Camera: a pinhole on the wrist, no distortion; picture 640 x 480 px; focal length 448.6 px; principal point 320.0 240.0 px. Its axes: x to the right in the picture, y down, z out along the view. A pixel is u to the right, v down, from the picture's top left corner.
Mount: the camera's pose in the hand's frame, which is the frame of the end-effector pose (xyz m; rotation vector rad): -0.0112 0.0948 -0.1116 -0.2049 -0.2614 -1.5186
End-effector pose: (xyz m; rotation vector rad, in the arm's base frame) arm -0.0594 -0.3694 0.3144 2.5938 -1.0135 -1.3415
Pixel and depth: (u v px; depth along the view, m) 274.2 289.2 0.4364
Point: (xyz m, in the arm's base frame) -0.4122 -0.5178 0.2071
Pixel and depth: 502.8 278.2 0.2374
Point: -0.2043 -0.3930 0.2468
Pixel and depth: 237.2 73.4 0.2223
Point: -0.2694 -0.4422 0.3988
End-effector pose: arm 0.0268 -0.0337 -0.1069 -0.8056 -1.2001 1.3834
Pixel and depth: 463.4 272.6 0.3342
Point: -0.2254 -0.0756 -0.1316
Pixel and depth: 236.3 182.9 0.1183
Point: -0.0049 -0.0495 -0.2561
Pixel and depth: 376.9 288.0 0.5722
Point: -0.4652 -0.0892 -0.1702
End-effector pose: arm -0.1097 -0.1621 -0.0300 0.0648 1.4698 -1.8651
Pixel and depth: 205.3 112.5 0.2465
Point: 0.1266 -0.2160 -0.1345
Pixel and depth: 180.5 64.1 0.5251
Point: 0.4244 -0.3478 -0.1255
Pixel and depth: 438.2 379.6 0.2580
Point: -0.0290 -0.3345 -0.0939
